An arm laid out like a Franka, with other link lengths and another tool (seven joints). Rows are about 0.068 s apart.
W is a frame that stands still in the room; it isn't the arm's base.
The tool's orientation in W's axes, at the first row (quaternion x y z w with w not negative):
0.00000 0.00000 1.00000 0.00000
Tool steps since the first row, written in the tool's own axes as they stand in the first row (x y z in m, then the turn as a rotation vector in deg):
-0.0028 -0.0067 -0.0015 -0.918 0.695 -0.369
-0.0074 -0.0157 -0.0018 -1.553 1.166 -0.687
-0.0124 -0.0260 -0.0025 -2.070 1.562 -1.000
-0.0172 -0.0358 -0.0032 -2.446 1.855 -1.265
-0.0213 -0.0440 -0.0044 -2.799 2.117 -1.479
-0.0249 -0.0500 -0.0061 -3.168 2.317 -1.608
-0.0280 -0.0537 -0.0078 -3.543 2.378 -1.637
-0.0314 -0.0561 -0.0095 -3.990 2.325 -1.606
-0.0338 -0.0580 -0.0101 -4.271 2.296 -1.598
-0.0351 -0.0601 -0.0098 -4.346 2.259 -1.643
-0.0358 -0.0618 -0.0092 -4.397 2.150 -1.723
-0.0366 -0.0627 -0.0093 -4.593 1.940 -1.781
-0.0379 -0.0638 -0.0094 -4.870 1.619 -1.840
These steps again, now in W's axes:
0.0028 0.0067 -0.0015 0.918 -0.695 -0.369
0.0074 0.0157 -0.0018 1.553 -1.166 -0.687
0.0124 0.0260 -0.0025 2.070 -1.562 -1.000
0.0172 0.0358 -0.0032 2.446 -1.855 -1.265
0.0213 0.0440 -0.0044 2.799 -2.117 -1.479
0.0249 0.0500 -0.0061 3.168 -2.317 -1.608
0.0280 0.0537 -0.0078 3.543 -2.378 -1.637
0.0314 0.0561 -0.0095 3.990 -2.325 -1.606
0.0338 0.0580 -0.0101 4.271 -2.296 -1.598
0.0351 0.0601 -0.0098 4.346 -2.259 -1.643
0.0358 0.0618 -0.0092 4.397 -2.150 -1.723
0.0366 0.0627 -0.0093 4.593 -1.940 -1.781
0.0379 0.0638 -0.0094 4.870 -1.619 -1.840

